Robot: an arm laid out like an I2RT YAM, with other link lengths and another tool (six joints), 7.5 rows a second.
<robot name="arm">
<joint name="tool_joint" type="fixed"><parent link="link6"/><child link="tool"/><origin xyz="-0.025 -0.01 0.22" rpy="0 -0.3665 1.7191"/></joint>
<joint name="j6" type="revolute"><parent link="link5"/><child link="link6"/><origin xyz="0 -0.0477 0.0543" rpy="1.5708 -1.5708 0"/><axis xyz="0 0 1"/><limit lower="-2.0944" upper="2.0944"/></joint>
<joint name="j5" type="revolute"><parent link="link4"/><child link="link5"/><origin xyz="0.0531 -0.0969 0.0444" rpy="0 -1.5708 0"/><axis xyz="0 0 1"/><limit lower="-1.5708" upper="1.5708"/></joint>
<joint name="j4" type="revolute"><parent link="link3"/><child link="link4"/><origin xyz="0.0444 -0.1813 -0.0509" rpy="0 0 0"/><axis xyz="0 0 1"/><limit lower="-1.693" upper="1.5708"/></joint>
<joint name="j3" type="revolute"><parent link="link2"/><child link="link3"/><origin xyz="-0.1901 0 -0.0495" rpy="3.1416 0 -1.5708"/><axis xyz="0 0 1"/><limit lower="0" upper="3.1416"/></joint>
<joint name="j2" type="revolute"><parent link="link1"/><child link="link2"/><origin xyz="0.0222 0.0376 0.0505" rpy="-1.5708 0 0"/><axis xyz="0 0 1"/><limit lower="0" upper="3.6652"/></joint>
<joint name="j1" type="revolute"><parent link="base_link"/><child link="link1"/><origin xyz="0 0 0.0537" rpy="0 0 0"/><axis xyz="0 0 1"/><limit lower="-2.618" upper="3.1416"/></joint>
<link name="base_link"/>
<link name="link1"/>
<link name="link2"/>
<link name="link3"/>
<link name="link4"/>
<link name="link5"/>
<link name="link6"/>
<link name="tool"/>
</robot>
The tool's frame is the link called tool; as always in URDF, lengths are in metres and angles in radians.
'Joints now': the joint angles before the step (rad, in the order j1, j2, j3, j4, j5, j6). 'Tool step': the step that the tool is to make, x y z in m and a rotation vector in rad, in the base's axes. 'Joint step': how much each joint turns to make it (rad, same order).
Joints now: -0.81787 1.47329 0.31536 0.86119 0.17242 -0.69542
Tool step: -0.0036 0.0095 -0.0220 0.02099 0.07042 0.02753
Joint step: -0.00510 -0.01493 -0.02749 -0.04332 -0.01906 -0.04626
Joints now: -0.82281 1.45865 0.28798 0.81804 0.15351 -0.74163
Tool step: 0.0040 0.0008 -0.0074 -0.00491 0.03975 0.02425
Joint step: -0.00232 0.02871 0.01725 -0.00606 -0.01337 -0.04023
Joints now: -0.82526 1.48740 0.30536 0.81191 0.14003 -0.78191
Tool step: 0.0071 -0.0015 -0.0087 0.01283 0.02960 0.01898
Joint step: 0.00156 0.04265 0.04679 -0.03115 -0.01128 -0.01877
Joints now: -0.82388 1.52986 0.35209 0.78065 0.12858 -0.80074
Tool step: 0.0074 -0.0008 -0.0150 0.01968 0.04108 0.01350
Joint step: 0.01300 0.06383 0.05319 -0.02980 0.00623 -0.01542
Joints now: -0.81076 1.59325 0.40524 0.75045 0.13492 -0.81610
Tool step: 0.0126 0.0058 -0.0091 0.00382 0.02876 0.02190
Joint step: 0.04079 0.04821 0.03407 -0.00765 0.02472 -0.00789
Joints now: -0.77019 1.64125 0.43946 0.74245 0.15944 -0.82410
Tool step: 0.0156 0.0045 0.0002 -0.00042 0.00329 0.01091
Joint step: 0.04909 0.03147 0.04597 -0.01927 0.03532 0.01497
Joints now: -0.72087 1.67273 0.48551 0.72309 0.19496 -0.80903
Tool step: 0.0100 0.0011 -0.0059 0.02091 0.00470 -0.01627
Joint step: 0.04144 0.04022 0.05849 -0.04375 0.04532 0.03892
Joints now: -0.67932 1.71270 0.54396 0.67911 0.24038 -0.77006
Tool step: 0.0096 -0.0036 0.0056 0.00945 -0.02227 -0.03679
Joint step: 0.03904 0.02353 0.06708 -0.04673 0.05692 0.05641
